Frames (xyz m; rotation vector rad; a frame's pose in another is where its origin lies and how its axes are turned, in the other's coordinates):
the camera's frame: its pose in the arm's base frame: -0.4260 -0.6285 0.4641 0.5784 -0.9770 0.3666
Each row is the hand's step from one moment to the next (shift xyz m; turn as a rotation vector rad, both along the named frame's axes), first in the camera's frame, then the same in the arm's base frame.
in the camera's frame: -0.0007 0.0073 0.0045 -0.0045 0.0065 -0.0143
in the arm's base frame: -0.0073 0.0030 0.0035 0.0037 0.0137 -0.0081
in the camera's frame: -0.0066 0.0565 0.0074 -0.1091 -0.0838 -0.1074
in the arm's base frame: -0.0386 0.0400 0.0140 0.0602 -0.0047 -0.1638
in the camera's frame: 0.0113 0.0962 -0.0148 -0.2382 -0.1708 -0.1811
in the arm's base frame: -0.0359 0.0856 0.0314 0.0892 -0.0333 -0.3311
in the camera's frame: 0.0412 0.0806 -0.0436 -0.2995 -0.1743 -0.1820
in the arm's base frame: 0.0072 0.0919 0.0401 0.0600 -0.0376 -0.3850
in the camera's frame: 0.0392 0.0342 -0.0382 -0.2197 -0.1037 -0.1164
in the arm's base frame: 0.0274 0.0517 0.0271 0.0196 -0.0189 -0.2680
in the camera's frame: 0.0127 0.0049 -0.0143 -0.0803 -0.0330 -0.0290
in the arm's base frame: 0.0135 0.0130 0.0062 -0.0045 -0.0113 -0.0907
